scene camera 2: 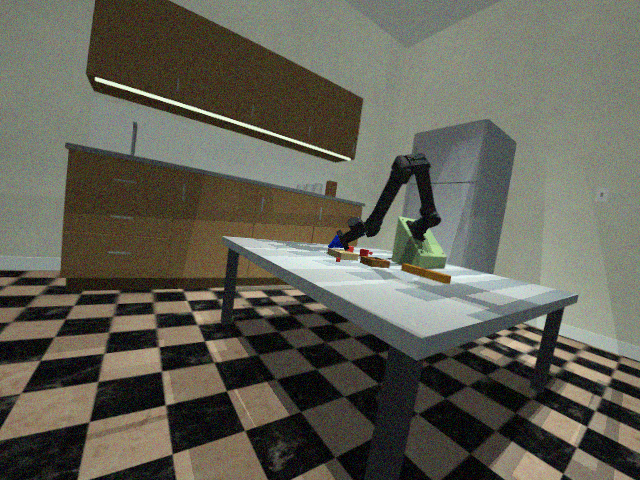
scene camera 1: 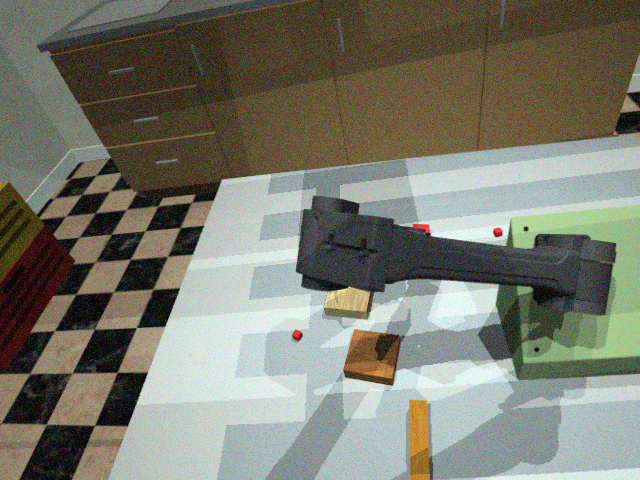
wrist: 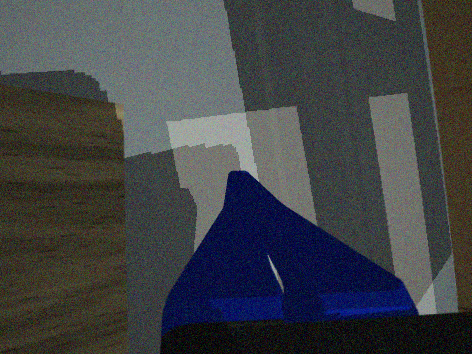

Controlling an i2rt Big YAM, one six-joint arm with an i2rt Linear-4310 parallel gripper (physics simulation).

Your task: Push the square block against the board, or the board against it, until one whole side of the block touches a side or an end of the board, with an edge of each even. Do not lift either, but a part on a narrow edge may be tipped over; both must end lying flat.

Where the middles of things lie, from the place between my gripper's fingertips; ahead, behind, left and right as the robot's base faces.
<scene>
The pale wooden board (scene camera 1: 351, 303) lies 10 mm behind my hand, 120 mm to the left of it and 20 mm below it.
</scene>
